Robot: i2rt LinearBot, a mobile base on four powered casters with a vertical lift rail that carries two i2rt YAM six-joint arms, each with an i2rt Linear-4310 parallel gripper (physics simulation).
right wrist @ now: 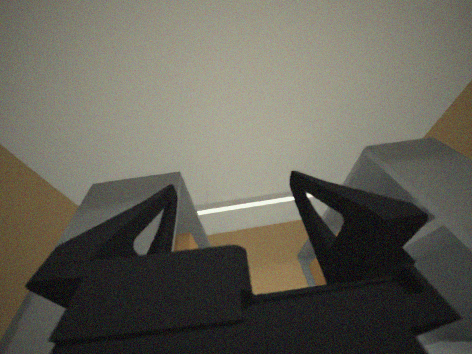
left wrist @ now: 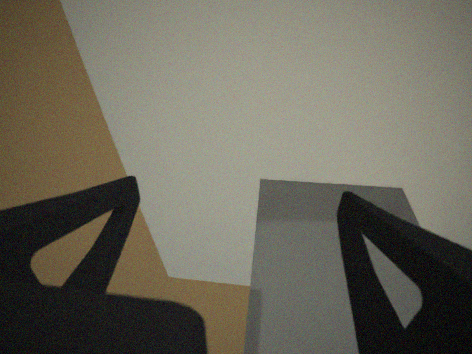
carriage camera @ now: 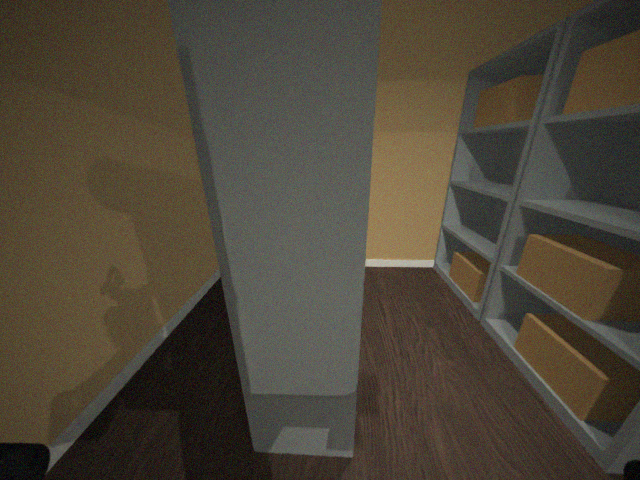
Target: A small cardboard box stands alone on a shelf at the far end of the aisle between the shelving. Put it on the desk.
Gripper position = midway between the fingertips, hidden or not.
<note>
In view: my left gripper [left wrist: 236, 195] and my right gripper [right wrist: 233, 183].
</note>
